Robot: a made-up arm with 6 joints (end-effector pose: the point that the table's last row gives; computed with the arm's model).
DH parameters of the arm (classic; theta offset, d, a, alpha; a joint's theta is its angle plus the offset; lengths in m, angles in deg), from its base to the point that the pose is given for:
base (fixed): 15.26 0 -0.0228 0
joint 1: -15.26 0.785 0.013 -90
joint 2: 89.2 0 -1.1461 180
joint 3: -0.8 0.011 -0.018 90
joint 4: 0 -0.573 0.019 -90
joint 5: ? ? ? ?
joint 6: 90 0.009 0.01 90
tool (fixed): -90 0.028 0 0
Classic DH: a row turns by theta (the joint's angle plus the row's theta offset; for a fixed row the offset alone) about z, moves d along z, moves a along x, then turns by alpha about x.
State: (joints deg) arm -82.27 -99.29 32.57 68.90 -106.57 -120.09
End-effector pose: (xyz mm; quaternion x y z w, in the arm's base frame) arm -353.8 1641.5 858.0 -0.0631 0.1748 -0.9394 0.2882
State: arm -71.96 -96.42 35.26 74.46 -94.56 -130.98
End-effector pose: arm -628.1 1579.1 912.6 -0.0783 0.0572 -0.9562 0.2763
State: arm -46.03 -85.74 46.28 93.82 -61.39 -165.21
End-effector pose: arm -1214.9 1238.3 1112.2 -0.1048 -0.2795 -0.9292 0.2178
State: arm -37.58 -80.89 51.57 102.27 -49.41 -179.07
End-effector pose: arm -1351.6 1077.8 1202.8 -0.1235 -0.3907 -0.8915 0.1930
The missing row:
joint 5: 0 0.267 0.002 90
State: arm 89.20 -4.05 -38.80 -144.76 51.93 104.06
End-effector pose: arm -255.0 292.5 1498.0 0.8278 0.2011 -0.4811 0.2069
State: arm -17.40 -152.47 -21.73 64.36 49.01 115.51
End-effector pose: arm -1086.4 172.9 2.7 -0.4722 -0.8400 0.1223 0.2377
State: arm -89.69 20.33 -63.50 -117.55 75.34 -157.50
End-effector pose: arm 102.8 -271.3 1296.5 -0.1782 -0.1072 0.9584 0.1955
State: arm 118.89 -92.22 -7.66 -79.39 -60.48 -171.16
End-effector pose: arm 437.9 -718.8 1289.7 -0.2460 -0.0096 -0.9613 0.1235
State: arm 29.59 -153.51 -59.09 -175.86 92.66 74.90
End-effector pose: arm -644.1 -29.3 321.7 -0.5882 -0.1453 0.1662 0.7780
